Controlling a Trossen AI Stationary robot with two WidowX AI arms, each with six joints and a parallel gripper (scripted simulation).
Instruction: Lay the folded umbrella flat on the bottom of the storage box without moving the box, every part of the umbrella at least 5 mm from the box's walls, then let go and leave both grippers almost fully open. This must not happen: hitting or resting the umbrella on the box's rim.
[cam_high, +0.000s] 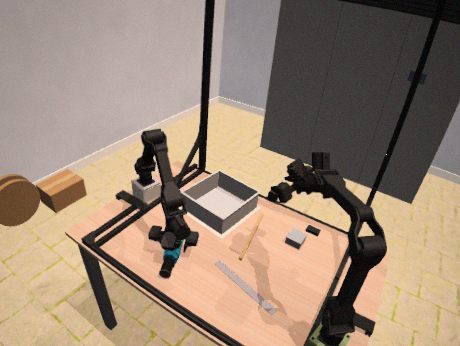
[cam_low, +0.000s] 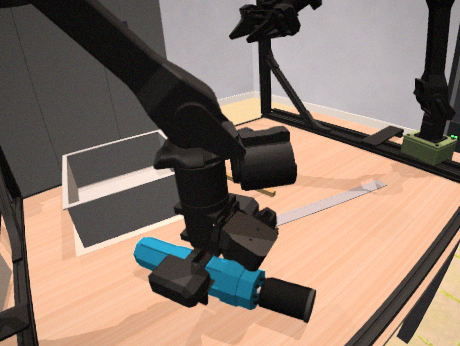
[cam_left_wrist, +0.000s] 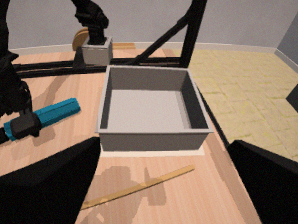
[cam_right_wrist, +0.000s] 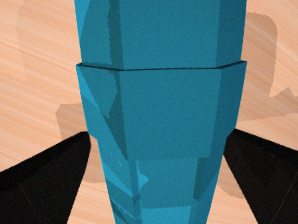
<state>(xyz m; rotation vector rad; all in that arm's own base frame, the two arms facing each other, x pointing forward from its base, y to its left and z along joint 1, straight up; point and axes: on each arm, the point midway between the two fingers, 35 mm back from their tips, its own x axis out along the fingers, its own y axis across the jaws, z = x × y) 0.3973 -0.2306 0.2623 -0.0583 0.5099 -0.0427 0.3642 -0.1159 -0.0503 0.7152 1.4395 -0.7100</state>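
Now: right hand 2 cm above the folded umbrella. Round my right hand: thin wooden stick: 31 cm behind, 14 cm to the left, 4 cm below; then grey storage box: 33 cm behind, 9 cm to the right; then metal ruler: 9 cm behind, 30 cm to the left, 4 cm below.
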